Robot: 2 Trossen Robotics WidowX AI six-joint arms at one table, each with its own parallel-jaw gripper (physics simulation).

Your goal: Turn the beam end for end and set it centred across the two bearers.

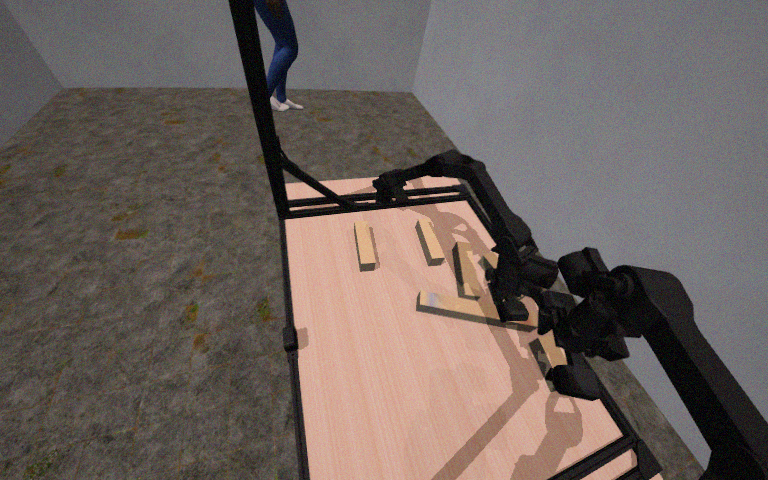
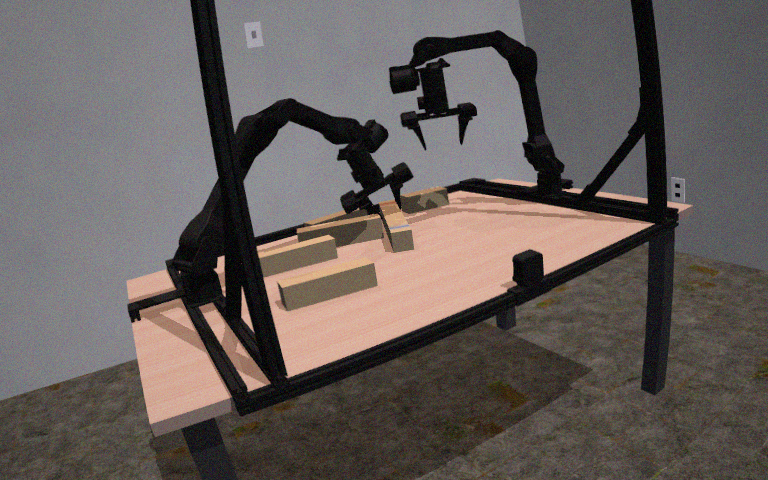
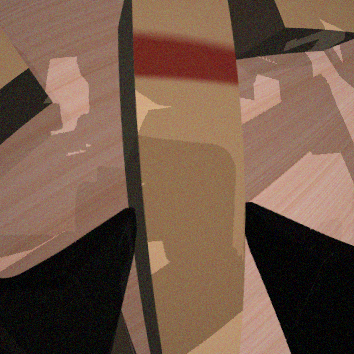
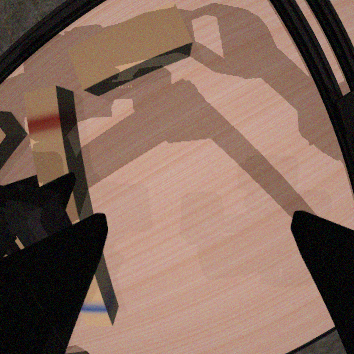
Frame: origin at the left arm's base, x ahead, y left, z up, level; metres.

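Seen in the pictures: left gripper, fingertip midpoint: (image 1: 500,315) (image 2: 391,213) (image 3: 188,214) (image 4: 59,175); right gripper, fingertip midpoint: (image 1: 543,355) (image 2: 443,147) (image 4: 201,222); left arm's base at its link origin: (image 1: 383,198) (image 2: 204,299); right arm's base at its link origin: (image 2: 550,193).
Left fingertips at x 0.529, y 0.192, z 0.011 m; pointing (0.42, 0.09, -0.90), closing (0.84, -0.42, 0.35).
Observation:
Offsets run from my left fingertips to a thing's top centre.
The long wooden beam {0.029 m back, 0.060 m right, 0.014 m up} (image 1: 453,303) (image 2: 402,240) (image 3: 190,110) (image 4: 47,145) lies low over the table, with a red band near one end and a blue band near the other. My left gripper (image 1: 502,300) (image 2: 387,209) (image 3: 188,214) is shut on the beam between its bands, one fingertip against each long side. My right gripper (image 1: 557,346) (image 2: 443,147) (image 4: 201,222) is open and empty, high above the table. Two matching wooden blocks, one {0.321 m back, 0.319 m right, 0.014 m up} (image 1: 365,246) (image 2: 328,285) and another {0.297 m back, 0.097 m right, 0.014 m up} (image 1: 430,243) (image 2: 300,255), lie apart, roughly parallel. Which blocks are the bearers I cannot tell.
A block {0.160 m back, 0.029 m right, 0.020 m up} (image 1: 467,271) (image 2: 345,230) lies close beside the beam. Another block {0.152 m ahead, 0.075 m left, 0.017 m up} (image 1: 552,346) (image 2: 424,199) (image 4: 130,47) lies past its red-banded end. One more block {0.115 m back, 0.087 m left, 0.014 m up} (image 1: 492,259) is partly hidden behind my left gripper. A black frame edges the table.

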